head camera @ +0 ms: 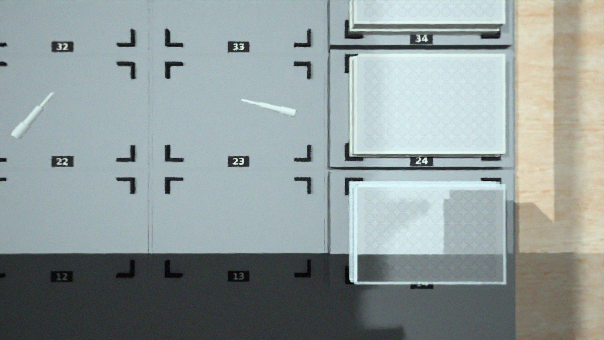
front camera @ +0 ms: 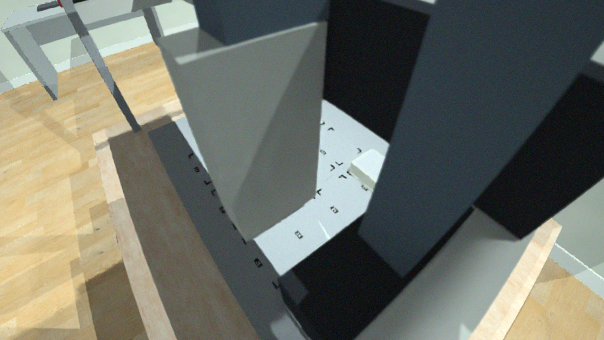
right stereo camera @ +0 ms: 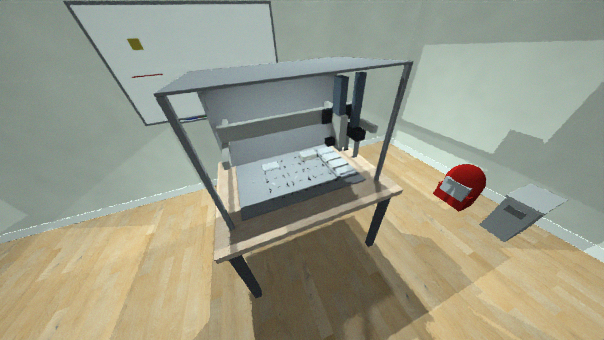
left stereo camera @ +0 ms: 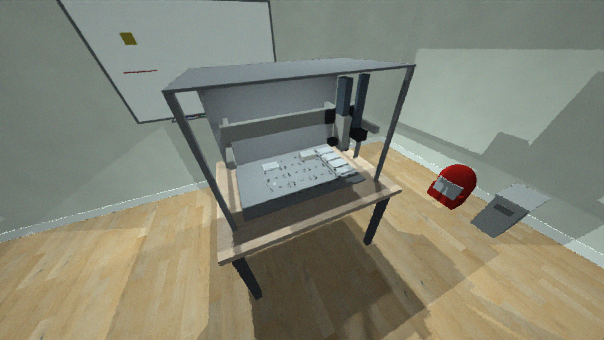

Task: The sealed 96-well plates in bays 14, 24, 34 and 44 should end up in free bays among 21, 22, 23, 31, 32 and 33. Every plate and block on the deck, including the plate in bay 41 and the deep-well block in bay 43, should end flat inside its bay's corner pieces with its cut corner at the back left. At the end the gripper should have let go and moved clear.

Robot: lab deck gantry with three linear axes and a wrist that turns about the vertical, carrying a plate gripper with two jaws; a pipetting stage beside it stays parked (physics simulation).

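Pixels of known places: gripper, between the fingertips: (right stereo camera: 349, 153) (left stereo camera: 350, 153); robot's base, origin of its link: (front camera: 189, 156) (right stereo camera: 273, 200) (left stereo camera: 275, 200).
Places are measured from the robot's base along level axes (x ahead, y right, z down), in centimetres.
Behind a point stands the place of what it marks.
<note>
Sealed plates lie in bay 14 (head camera: 400, 225) @[x 53.2, y -5.0, z -2.9 cm], bay 24 (head camera: 429, 105) @[x 55.6, y -14.9, z -2.9 cm] and bay 34 (head camera: 427, 12) @[x 55.4, y -22.5, z -2.9 cm], at the right of the head view. The bay 44 plate (left stereo camera: 325, 149) @[x 56.8, y -37.0, z -2.9 cm] (right stereo camera: 325, 149) @[x 56.3, y -37.0, z -2.9 cm] is at the back of the right-hand row. The pale deep-well block (front camera: 367, 169) @[x 37.4, y -33.7, z -4.2 cm] (left stereo camera: 307, 155) @[x 37.7, y -33.6, z -3.8 cm] (right stereo camera: 308, 156) @[x 38.1, y -32.4, z -3.5 cm] stands left of that row. The bay 41 plate (left stereo camera: 270, 166) @[x 6.0, y -35.2, z -1.4 cm] (right stereo camera: 270, 166) @[x 6.0, y -35.2, z -1.5 cm] lies at the back left. My gripper (left stereo camera: 356, 155) @[x 58.1, y -5.0, z -15.9 cm] (right stereo camera: 355, 154) @[x 58.1, y -5.0, z -15.9 cm] hangs at the deck's right side, right of the plate row in the stereo views. Its jaw gap does not show. Cut corners are too faint to tell.
A thin white tip-like piece (head camera: 30, 117) @[x 20.4, y -14.4, z -0.5 cm] lies in bay 22, another (head camera: 270, 107) @[x 42.2, y -15.3, z -0.5 cm] in bay 23. The parked pipetting stage (front camera: 250, 125) (left stereo camera: 343, 132) (right stereo camera: 340, 131) stands beside my gripper and hides part of the deck. Frame posts (left stereo camera: 395, 122) @[x 71.2, y 11.5, z -41.9 cm] (right stereo camera: 393, 122) @[x 71.0, y 11.6, z -41.3 cm] surround the deck.
</note>
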